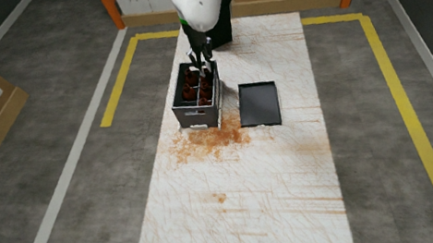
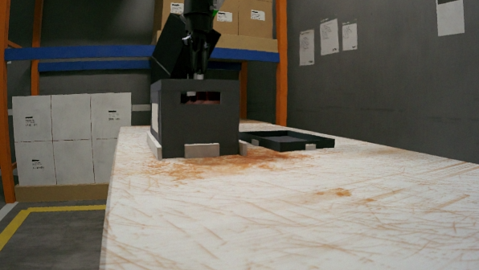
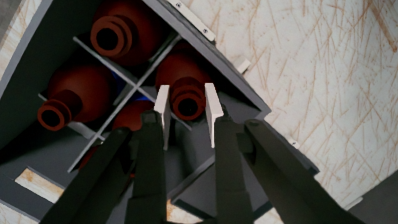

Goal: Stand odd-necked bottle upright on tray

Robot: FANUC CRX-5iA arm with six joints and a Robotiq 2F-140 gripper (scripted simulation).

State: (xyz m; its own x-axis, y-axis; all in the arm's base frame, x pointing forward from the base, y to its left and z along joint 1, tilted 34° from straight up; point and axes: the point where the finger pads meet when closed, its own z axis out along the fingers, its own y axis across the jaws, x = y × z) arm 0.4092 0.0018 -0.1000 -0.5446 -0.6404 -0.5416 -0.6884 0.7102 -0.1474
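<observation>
Right now the grey crate is 90 mm below my hand, 90 mm ahead of it and 30 mm to the right of it. From my hand the other things lie so: dark tray (260 mm to the left, 160 mm below, 70 mm ahead).
</observation>
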